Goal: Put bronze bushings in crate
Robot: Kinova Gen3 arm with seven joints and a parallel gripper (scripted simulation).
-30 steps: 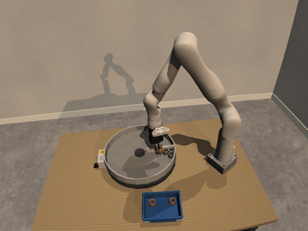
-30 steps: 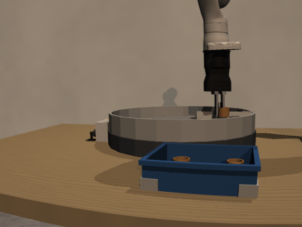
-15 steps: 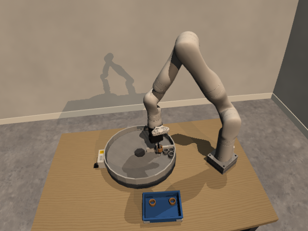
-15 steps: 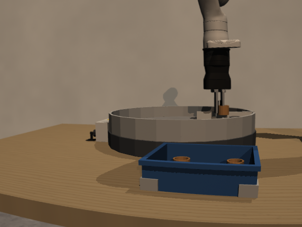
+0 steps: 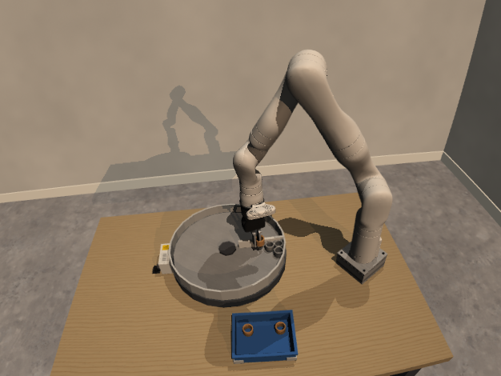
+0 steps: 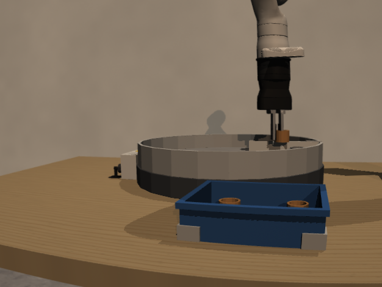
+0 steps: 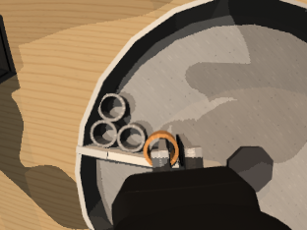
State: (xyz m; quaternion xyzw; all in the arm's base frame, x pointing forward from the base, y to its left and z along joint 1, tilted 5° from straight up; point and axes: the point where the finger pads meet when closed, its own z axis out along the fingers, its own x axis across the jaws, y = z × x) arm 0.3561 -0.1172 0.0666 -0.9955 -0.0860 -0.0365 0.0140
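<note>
Now: hand 320 mm to the right of the blue crate, 90 mm above it and 40 mm short of it. From my hand the other things lie so: round grey turning table: 100 mm ahead, 60 mm below, 30 mm to the right.
</note>
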